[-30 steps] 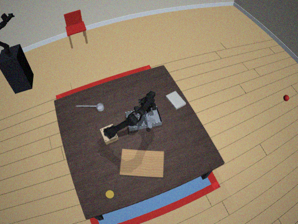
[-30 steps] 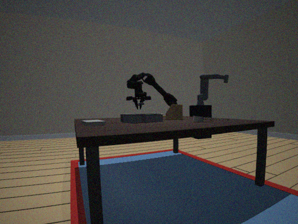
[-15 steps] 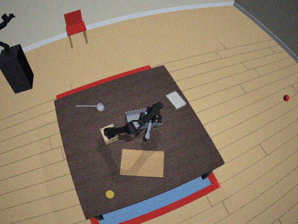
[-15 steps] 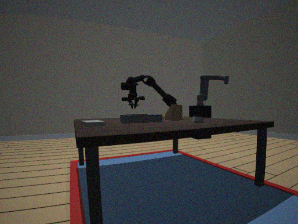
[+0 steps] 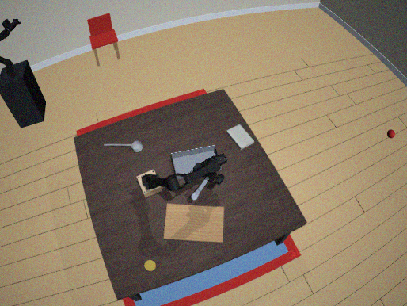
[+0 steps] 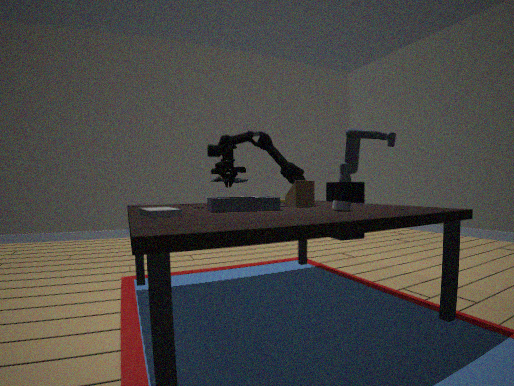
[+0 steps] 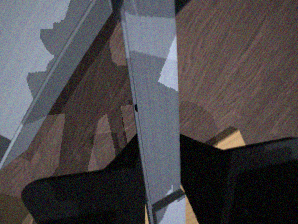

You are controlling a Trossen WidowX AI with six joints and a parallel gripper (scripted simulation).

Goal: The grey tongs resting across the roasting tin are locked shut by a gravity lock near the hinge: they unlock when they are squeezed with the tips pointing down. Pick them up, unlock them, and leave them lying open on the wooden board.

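My gripper tip is now 22 cm to the left of the wooden board, 15 cm past it and 10 cm above it. Round my gripper tip: yellow disc 48 cm behind, 42 cm to the right, 10 cm below; grey roasting tin 20 cm to the left, 8 cm below, 2 cm behind; white block 35 cm ahead, 33 cm to the left, 9 cm below.
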